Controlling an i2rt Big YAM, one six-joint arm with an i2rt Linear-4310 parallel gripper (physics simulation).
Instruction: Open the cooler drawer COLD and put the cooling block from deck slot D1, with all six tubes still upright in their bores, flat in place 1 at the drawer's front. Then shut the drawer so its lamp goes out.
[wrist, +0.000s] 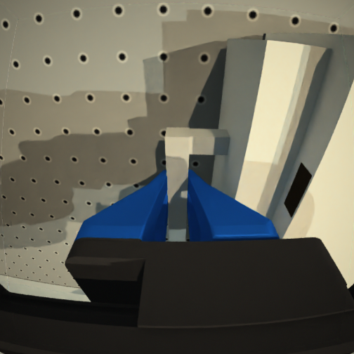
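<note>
My gripper (177, 177) is shut on the pale grey drawer handle, with one blue finger on each side of its bar. The handle (177, 145) joins the drawer's grey front face through a short arm at its far end. The drawer (252, 110) has a cream top edge, and a gap shows between its front and the cooler housing (332, 200), so it stands partly open. The inside of the drawer is mostly out of sight. The cooling block, its tubes, deck slot D1 and place 1 do not show in the wrist view.
A perforated deck (105, 75) with rows of dark holes lies below and to the left, crossed by shadows. The cream cooler housing rises along the right edge, with a dark rectangle (298, 190) on the side facing the drawer.
</note>
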